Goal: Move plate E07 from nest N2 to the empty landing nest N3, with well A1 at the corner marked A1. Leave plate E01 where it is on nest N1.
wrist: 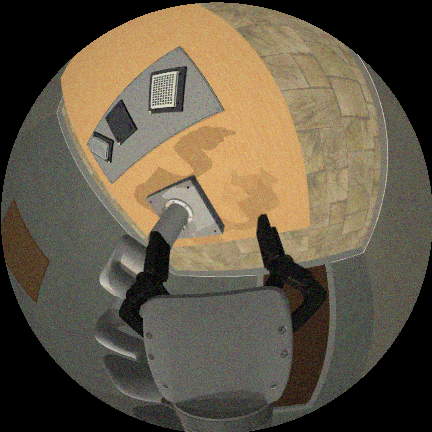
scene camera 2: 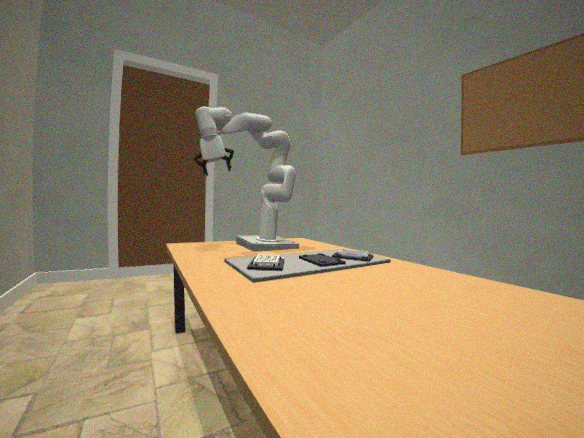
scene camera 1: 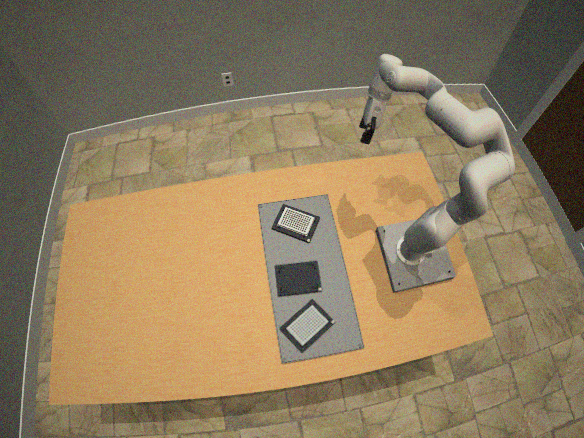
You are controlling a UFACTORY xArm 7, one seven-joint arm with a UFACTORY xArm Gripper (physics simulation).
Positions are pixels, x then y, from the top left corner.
Scene:
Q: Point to a black nest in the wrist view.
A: At 118, 119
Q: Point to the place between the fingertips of my gripper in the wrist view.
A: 208, 231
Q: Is my gripper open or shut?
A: Open.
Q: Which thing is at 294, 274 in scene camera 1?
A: A black nest.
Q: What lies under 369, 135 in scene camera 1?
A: My gripper.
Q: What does my gripper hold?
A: Nothing.

